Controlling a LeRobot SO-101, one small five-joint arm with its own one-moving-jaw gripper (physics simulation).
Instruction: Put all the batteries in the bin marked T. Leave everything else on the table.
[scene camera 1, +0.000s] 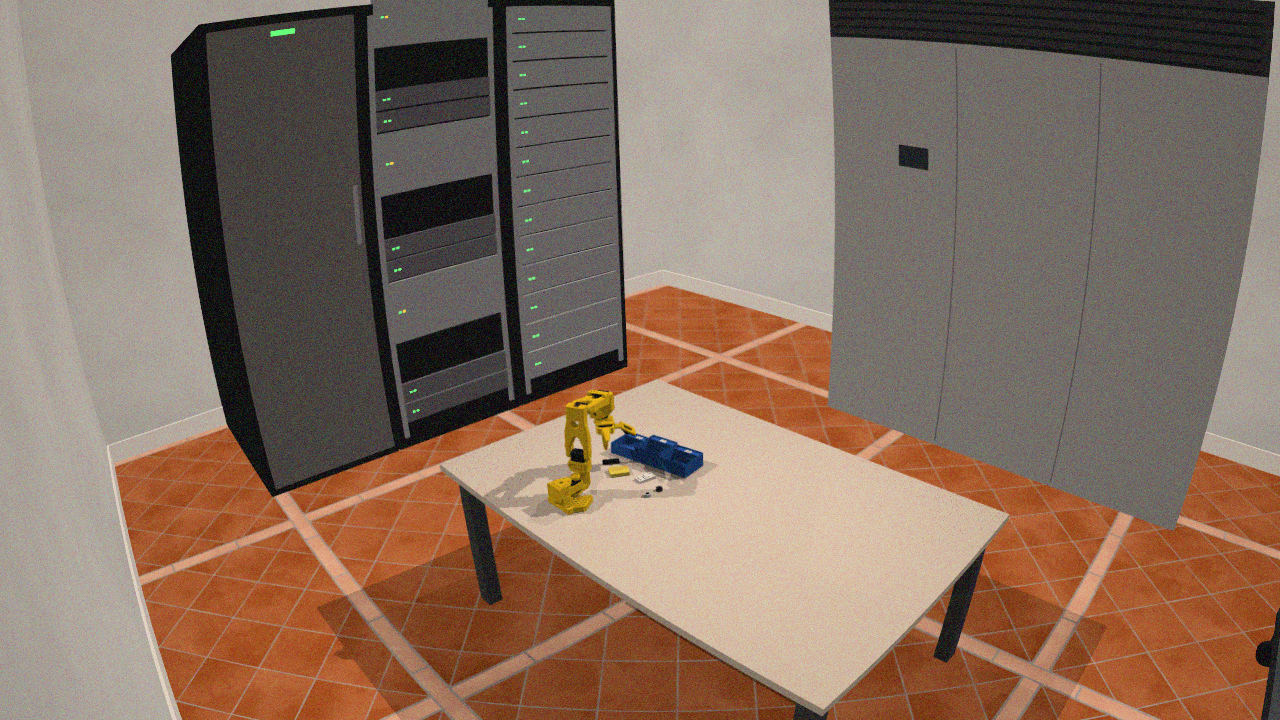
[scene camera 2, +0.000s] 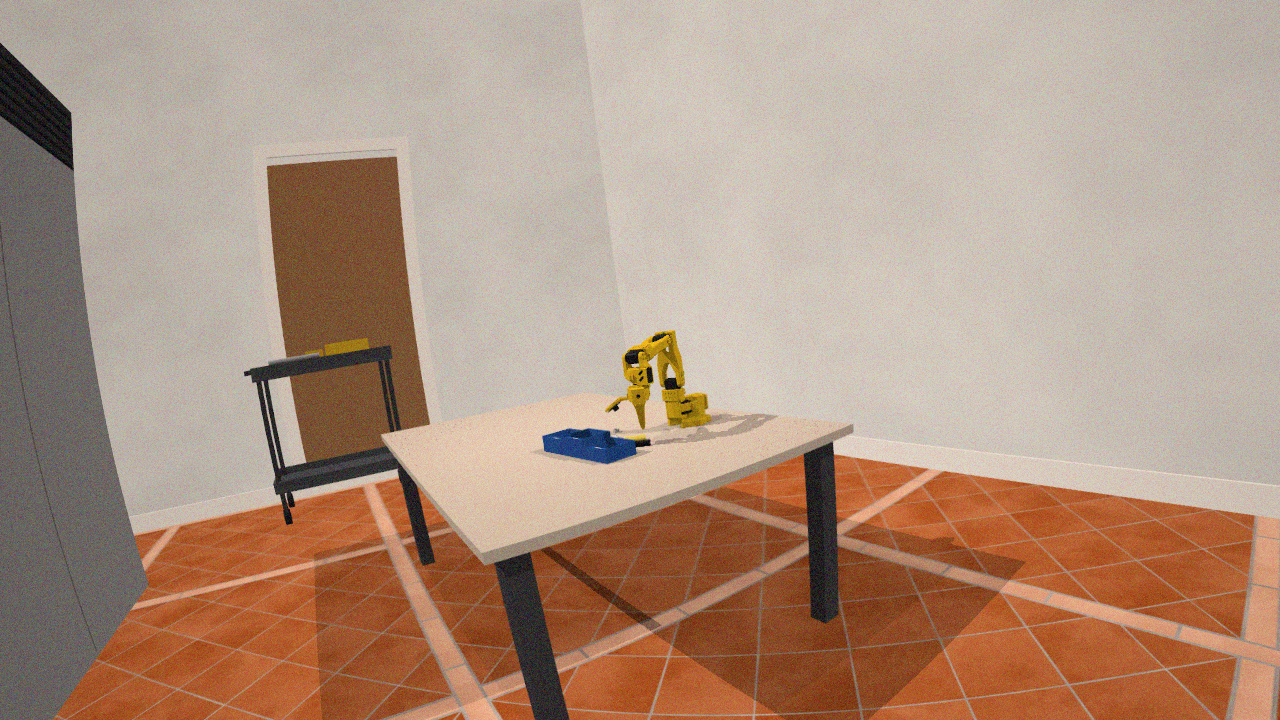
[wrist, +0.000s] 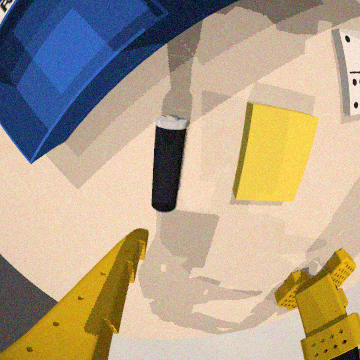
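Note:
A black battery with a silver end lies on its side on the table, beside the blue bins. The blue row of bins stands beyond it; one end compartment shows at the wrist view's upper left, with a partly cut-off letter. The T mark is not legible in any view. My gripper is open and empty, its jaws wide apart above the table. In the wrist view the battery lies beyond the fixed jaw's tip, not between the jaws.
A yellow block lies right of the battery in the wrist view. A white domino lies farther right. A small dark piece and a small grey piece lie near the domino in scene camera 1.

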